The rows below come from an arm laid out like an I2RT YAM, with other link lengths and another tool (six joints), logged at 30 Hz.
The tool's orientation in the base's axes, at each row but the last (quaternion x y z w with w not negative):
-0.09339, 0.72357, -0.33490, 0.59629
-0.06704, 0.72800, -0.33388, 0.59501
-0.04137, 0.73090, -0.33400, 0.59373
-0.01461, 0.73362, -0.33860, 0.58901
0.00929, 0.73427, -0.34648, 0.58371
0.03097, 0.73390, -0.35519, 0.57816
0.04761, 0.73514, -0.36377, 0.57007
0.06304, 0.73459, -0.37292, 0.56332
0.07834, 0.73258, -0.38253, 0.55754
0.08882, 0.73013, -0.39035, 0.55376
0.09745, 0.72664, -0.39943, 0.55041
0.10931, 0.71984, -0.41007, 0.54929
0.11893, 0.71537, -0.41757, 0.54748
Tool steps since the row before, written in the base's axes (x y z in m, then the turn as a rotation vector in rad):
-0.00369, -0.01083, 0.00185, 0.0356, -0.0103, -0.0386
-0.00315, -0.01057, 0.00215, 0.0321, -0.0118, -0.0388
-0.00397, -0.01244, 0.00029, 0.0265, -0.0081, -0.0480
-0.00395, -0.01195, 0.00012, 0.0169, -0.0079, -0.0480
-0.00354, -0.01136, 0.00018, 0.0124, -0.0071, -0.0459
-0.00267, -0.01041, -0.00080, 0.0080, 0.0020, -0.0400
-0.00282, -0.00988, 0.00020, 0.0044, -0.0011, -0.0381
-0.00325, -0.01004, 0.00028, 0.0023, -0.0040, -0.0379
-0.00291, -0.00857, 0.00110, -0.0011, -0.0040, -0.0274
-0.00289, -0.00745, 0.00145, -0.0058, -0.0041, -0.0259
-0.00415, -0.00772, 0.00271, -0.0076, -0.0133, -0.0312
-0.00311, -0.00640, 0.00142, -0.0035, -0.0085, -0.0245
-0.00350, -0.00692, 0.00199, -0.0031, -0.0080, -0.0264
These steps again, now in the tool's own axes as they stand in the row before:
0.00531, -0.01029, 0.00051, 0.0267, 0.0246, 0.0393
0.00436, -0.01028, 0.00128, 0.0286, 0.0225, 0.0367
0.00660, -0.01111, 0.00189, 0.0363, 0.0284, 0.0307
0.00613, -0.01076, 0.00227, 0.0392, 0.0250, 0.0222
0.00541, -0.01020, 0.00288, 0.0385, 0.0226, 0.0178
0.00538, -0.00859, 0.00366, 0.0315, 0.0246, 0.0087
0.00421, -0.00868, 0.00354, 0.0321, 0.0196, 0.0074
0.00421, -0.00897, 0.00365, 0.0336, 0.0164, 0.0076
0.00277, -0.00805, 0.00325, 0.0257, 0.0096, 0.0041
0.00205, -0.00737, 0.00272, 0.0261, 0.0062, 0.0006
0.00148, -0.00880, 0.00211, 0.0342, 0.0015, 0.0060
0.00178, -0.00665, 0.00228, 0.0254, 0.0040, 0.0051
0.00153, -0.00744, 0.00254, 0.0268, 0.0054, 0.0051

